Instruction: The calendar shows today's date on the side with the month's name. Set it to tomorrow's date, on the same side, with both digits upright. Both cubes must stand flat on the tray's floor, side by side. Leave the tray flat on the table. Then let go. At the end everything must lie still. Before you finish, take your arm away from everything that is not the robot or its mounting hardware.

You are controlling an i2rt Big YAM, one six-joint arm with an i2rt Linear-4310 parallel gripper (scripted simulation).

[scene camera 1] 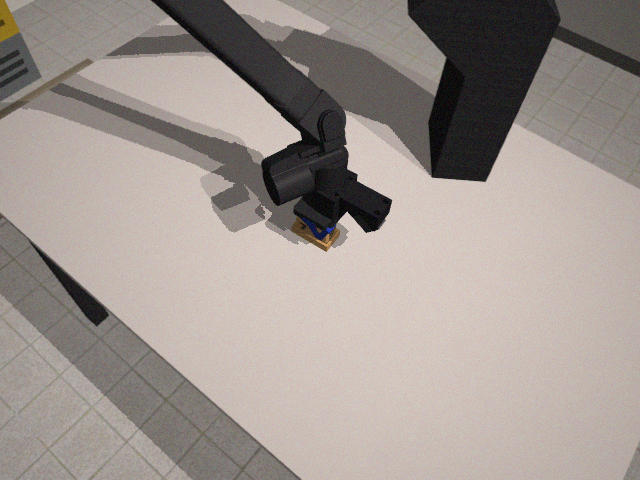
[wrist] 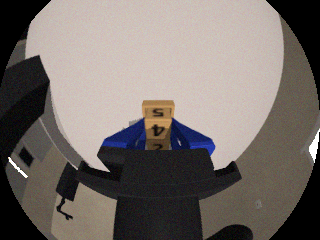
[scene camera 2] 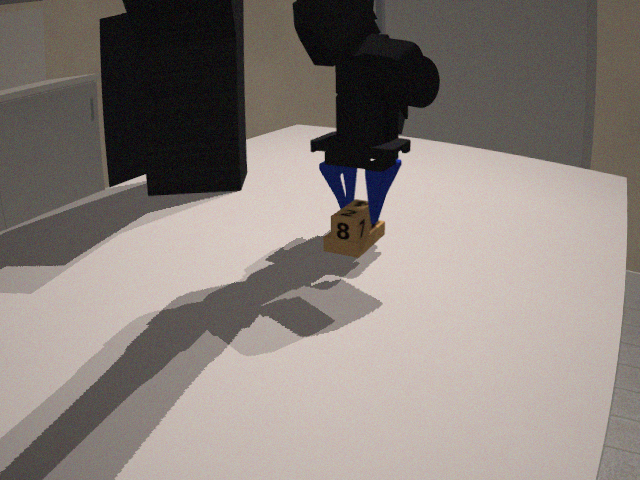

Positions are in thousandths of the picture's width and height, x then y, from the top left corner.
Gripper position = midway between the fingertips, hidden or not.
My gripper shows in scene camera 1 (505, 482), in the wrist view (495, 506) and in scene camera 2 (565, 459).
